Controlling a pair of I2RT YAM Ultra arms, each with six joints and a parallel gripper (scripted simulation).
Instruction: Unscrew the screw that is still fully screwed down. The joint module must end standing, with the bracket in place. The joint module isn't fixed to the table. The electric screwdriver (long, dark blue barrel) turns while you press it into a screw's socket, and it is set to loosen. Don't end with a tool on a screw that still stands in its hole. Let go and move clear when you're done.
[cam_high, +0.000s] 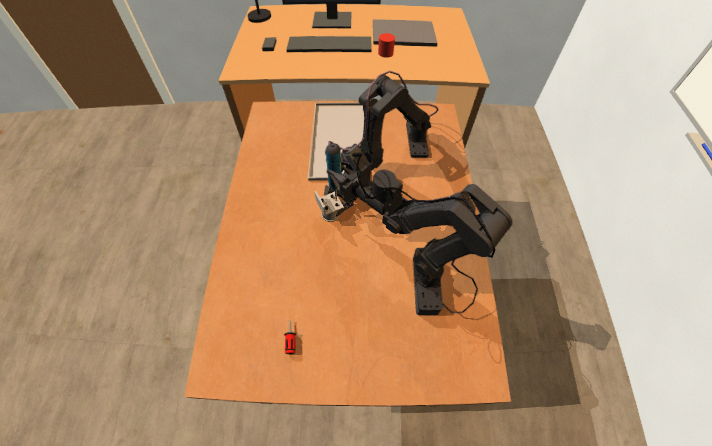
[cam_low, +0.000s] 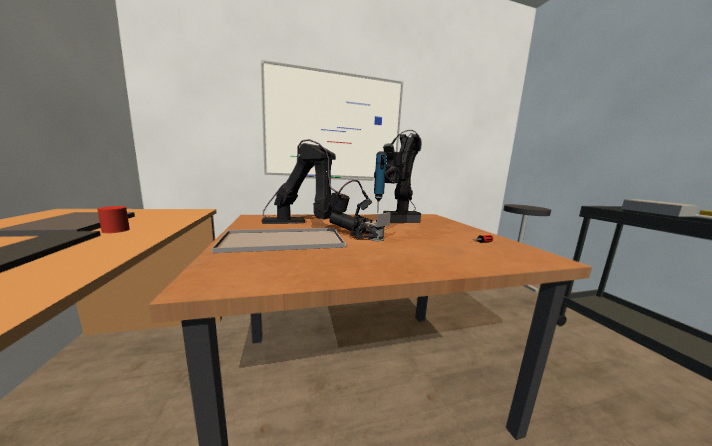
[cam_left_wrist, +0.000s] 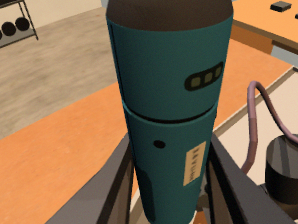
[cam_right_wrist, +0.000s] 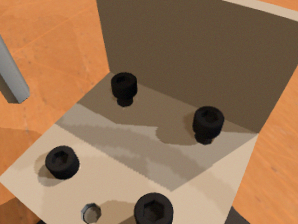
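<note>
My right gripper is now 50 mm below the l-shaped bracket. From my right hand the other things lie so: small red screwdriver: 80 mm ahead, 430 mm to the left, 10 mm below; grey bit: 20 mm behind, 10 mm to the left, 100 mm above; grey tray: 360 mm to the right, 20 mm below.
</note>
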